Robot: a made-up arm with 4 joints.
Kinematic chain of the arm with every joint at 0, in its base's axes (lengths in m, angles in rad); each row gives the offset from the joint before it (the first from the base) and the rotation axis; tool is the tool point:
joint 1: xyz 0 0 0.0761 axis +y
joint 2: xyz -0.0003 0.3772 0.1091 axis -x
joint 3: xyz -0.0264 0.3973 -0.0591 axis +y
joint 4: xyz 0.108 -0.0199 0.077 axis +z
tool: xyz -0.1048 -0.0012 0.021
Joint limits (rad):
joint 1: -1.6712..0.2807
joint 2: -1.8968..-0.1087
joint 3: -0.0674..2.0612
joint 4: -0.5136..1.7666
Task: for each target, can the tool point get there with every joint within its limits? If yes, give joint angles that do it. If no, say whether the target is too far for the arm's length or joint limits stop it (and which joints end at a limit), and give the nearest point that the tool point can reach.
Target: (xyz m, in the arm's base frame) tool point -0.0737 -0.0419 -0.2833
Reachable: no: joint limits stop it (at a limit: joint 1, joint 2, joint 3) | nearest point -0.3988 0.2359 0.0209 | short by 0.525 m
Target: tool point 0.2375 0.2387 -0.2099
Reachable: no: joint limits stop it (at a limit: joint 1, joint 2, joint 4) | nearest point 0.0967 0.6672 0.0330 | short by 0.512 m
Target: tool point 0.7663 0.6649 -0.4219
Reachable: no: too far | nearest point 0.1263 0.6631 0.0630 | short by 0.803 m
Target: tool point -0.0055 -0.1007 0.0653
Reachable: no: joint limits stop it (at a limit: joint 1, joint 2, joint 3) | nearest point -0.3583 0.2470 0.0972 | short by 0.496 m
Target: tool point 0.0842 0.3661 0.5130
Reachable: yes | joints 0.0649 -1.6171 0.8493 0.4310
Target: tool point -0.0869 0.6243 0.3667
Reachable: yes | joints -0.5202 -1.0897 1.6026 1.1950
